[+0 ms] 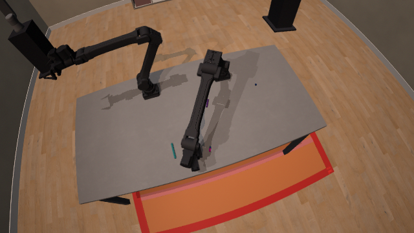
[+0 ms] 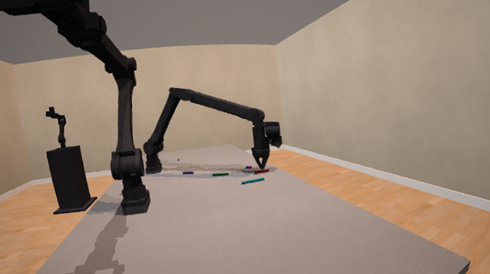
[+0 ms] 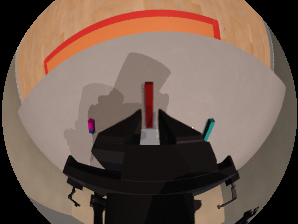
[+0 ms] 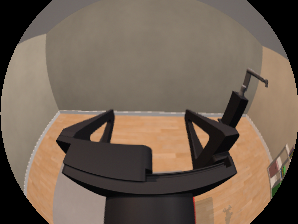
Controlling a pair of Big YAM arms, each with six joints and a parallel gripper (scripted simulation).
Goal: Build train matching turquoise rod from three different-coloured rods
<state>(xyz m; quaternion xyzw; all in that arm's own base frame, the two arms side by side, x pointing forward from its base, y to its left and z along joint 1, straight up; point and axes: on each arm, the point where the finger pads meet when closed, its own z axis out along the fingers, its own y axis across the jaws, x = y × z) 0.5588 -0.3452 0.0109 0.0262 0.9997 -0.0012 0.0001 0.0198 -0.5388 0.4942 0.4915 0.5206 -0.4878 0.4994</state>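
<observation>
The red rod is 2 cm below my left hand. From my left hand the other things lie so: turquoise rod (11 cm to the right, 8 cm behind, 2 cm below); then magenta rod (11 cm to the left, 3 cm behind, 2 cm below); then green rod (19 cm behind, 6 cm to the left, 2 cm below).
</observation>
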